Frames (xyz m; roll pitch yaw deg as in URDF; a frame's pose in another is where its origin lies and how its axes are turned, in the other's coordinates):
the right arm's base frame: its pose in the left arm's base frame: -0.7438 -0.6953 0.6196 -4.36 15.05 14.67
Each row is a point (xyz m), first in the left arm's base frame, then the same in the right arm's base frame.
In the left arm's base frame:
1: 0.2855 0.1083 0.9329
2: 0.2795 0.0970 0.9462
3: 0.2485 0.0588 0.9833
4: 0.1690 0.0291 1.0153
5: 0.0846 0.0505 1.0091
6: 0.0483 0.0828 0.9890
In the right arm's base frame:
1: 1.0768 0.4686 0.6515
2: 1.0649 0.4584 0.6613
3: 1.0170 0.4274 0.6846
4: 0.9272 0.4182 0.6929
5: 0.8552 0.4621 0.6703
6: 0.8344 0.5044 0.6471

